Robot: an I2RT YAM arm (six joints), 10 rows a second.
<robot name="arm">
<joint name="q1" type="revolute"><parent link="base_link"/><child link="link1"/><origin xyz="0 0 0.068"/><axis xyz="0 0 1"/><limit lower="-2.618" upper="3.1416"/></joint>
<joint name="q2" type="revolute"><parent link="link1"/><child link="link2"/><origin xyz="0.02 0.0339 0.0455" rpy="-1.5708 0 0"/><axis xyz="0 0 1"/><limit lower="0" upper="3.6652"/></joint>
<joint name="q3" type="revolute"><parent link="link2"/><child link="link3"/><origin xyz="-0.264 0 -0.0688" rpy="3.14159 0 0"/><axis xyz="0 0 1"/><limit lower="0" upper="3.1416"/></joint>
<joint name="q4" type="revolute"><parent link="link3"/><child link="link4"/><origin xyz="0.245 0.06 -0.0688"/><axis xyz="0 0 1"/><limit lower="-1.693" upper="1.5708"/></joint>
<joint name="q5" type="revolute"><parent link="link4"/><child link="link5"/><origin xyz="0.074 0.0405 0.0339" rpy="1.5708 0 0"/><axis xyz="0 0 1"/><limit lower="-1.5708" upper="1.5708"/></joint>
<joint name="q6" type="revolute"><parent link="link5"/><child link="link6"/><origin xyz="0.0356 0 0.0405" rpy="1.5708 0 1.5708"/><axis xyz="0 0 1"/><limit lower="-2.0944" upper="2.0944"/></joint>
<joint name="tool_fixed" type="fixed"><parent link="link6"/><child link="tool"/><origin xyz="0 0 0" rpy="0 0 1.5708"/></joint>
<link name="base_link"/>
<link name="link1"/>
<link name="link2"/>
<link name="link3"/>
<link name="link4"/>
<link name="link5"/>
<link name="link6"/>
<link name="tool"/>
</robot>
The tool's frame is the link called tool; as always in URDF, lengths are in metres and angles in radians.
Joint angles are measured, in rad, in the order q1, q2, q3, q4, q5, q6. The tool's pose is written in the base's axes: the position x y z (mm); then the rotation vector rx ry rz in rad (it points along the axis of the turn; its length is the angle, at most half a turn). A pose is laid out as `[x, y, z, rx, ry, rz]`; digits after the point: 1 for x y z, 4 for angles.
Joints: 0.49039, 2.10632, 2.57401, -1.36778, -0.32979, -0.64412
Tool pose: [359.1, 204.8, 420.2, -1.4244, 1.9734, 0.3381]
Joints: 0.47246, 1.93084, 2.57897, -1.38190, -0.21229, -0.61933
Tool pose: [310.8, 167.3, 483.5, -1.2804, 1.8989, 0.1684]
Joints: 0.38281, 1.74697, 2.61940, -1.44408, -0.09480, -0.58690
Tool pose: [249.1, 103.9, 540.4, -1.0459, 1.8666, -0.0180]
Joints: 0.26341, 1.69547, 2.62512, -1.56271, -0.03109, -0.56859
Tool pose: [231.1, 63.5, 542.9, -0.9077, 2.0115, -0.1360]
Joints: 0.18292, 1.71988, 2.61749, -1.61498, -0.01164, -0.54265
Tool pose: [243.4, 45.5, 531.5, -0.8198, 2.1427, -0.1735]
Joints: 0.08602, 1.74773, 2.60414, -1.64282, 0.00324, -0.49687
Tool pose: [258.1, 22.1, 520.2, -0.6785, 2.2672, -0.2034]
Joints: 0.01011, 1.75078, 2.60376, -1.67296, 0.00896, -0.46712
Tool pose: [258.0, 2.3, 517.1, -0.5638, 2.3357, -0.2250]
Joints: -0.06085, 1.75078, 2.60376, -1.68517, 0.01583, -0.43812
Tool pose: [256.5, -16.2, 516.2, -0.4461, 2.3764, -0.2496]
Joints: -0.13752, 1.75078, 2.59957, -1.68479, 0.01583, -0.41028
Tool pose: [255.1, -35.9, 515.4, -0.3223, 2.4031, -0.2709]
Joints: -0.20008, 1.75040, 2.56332, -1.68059, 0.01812, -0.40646
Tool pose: [257.5, -52.9, 508.8, -0.2453, 2.4479, -0.2908]
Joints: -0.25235, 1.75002, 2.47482, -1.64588, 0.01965, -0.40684
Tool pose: [268.1, -69.8, 493.4, -0.1859, 2.5099, -0.2977]
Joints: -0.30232, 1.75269, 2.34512, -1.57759, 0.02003, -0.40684
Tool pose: [284.3, -89.4, 468.4, -0.1272, 2.5804, -0.2947]
